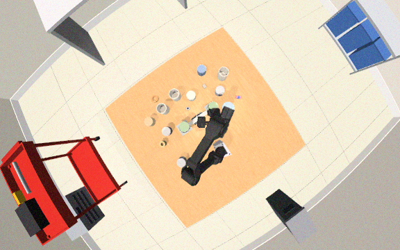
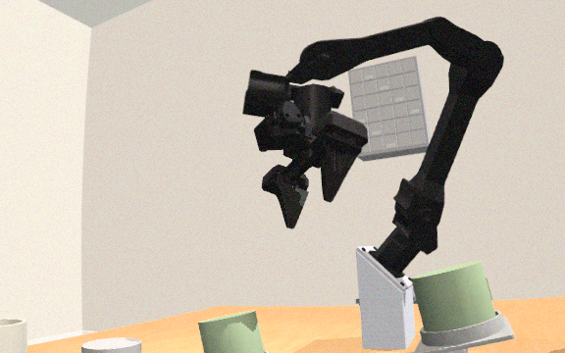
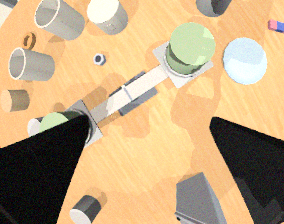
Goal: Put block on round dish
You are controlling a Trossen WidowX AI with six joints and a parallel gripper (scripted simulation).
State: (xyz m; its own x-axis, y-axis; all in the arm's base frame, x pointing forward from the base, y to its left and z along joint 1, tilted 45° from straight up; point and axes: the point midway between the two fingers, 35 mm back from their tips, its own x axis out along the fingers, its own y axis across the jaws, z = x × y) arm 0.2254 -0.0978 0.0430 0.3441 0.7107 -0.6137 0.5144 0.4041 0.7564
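Right now the green cup is 6 cm ahead of my gripper tip, 10 cm to the right of it and 15 cm below it. Round my gripper tip: grey block (6 cm ahead, 8 cm to the right, 17 cm below); pale blue round dish (19 cm to the right, 21 cm below); balance (6 cm ahead, 5 cm to the left, 17 cm below).
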